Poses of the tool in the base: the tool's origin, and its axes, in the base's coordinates. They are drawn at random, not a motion.
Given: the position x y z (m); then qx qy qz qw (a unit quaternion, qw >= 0).
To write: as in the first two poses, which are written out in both.
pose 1, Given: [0.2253 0.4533 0.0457 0.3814 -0.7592 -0.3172 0.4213]
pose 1, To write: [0.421 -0.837 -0.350 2.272 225.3 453.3 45.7]
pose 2, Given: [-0.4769 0.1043 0.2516 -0.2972 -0.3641 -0.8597 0.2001]
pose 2, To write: [-0.303 -0.372 -0.877 2.739 -476.9 104.3 251.6]
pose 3, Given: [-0.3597 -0.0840 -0.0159 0.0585 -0.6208 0.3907 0.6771]
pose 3, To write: [0.080 -0.844 0.531 1.654 -359.7 -84.0 -15.9]
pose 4, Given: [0.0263 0.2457 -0.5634 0.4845 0.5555 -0.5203 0.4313]
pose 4, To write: [0.537 0.616 -0.577 2.250 26.3 245.7 -563.4]
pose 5, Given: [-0.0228 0.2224 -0.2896 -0.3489 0.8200 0.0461 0.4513]
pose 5, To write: [-0.391 0.919 0.052 2.205 -22.8 222.4 -289.6]
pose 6, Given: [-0.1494 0.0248 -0.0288 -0.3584 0.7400 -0.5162 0.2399]
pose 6, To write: [-0.369 0.762 -0.532 2.657 -149.4 24.8 -28.8]
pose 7, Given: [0.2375 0.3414 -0.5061 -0.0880 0.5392 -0.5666 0.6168]
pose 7, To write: [-0.112 0.685 -0.720 1.812 237.5 341.4 -506.1]
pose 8, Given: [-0.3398 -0.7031 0.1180 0.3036 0.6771 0.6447 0.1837]
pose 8, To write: [0.309 0.689 0.656 2.772 -339.8 -703.1 118.0]
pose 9, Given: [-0.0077 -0.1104 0.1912 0.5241 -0.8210 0.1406 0.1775]
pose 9, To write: [0.533 -0.834 0.143 2.785 -7.7 -110.4 191.2]
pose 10, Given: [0.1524 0.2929 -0.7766 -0.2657 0.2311 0.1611 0.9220]
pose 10, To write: [-0.686 0.597 0.416 0.795 152.4 292.9 -776.6]
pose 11, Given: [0.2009 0.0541 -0.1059 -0.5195 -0.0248 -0.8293 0.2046]
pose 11, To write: [-0.531 -0.025 -0.847 2.730 200.9 54.1 -105.9]
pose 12, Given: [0.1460 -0.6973 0.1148 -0.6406 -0.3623 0.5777 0.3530]
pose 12, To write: [-0.685 -0.387 0.617 2.420 146.0 -697.3 114.8]
